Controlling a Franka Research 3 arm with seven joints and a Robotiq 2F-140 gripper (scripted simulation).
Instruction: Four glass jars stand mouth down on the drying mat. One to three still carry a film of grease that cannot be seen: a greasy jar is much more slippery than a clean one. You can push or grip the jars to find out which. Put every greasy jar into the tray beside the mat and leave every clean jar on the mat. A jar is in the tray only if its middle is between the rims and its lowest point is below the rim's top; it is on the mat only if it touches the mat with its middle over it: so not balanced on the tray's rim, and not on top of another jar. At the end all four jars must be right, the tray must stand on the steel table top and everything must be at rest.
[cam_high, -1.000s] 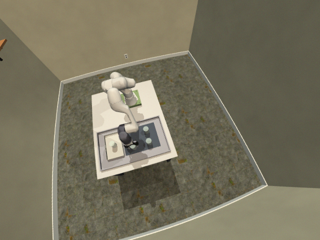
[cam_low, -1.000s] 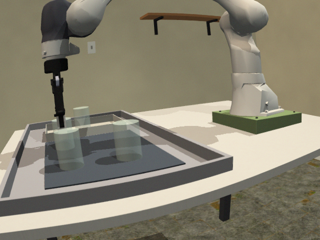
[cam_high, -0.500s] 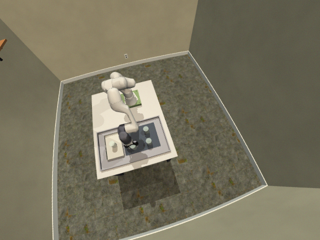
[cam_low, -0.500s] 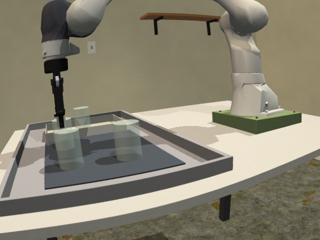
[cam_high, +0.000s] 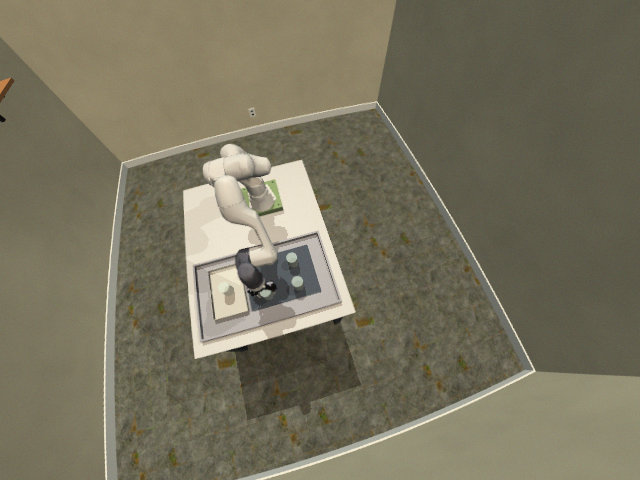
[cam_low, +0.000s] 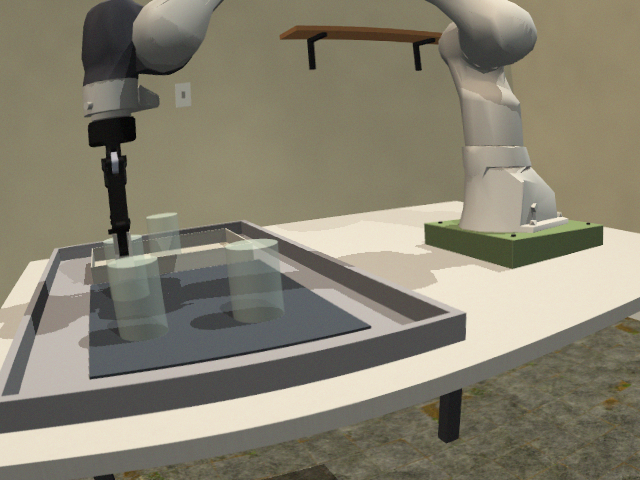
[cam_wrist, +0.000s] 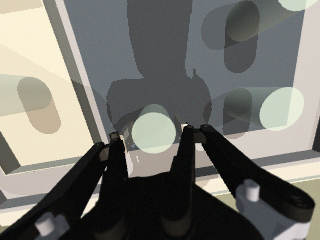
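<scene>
Now: the dark mat 80 mm behind my hand, 100 mm to the left of it and 60 mm below it. Also, from my hand: cream tray 100 mm behind, 220 mm to the right, 60 mm below.
</scene>
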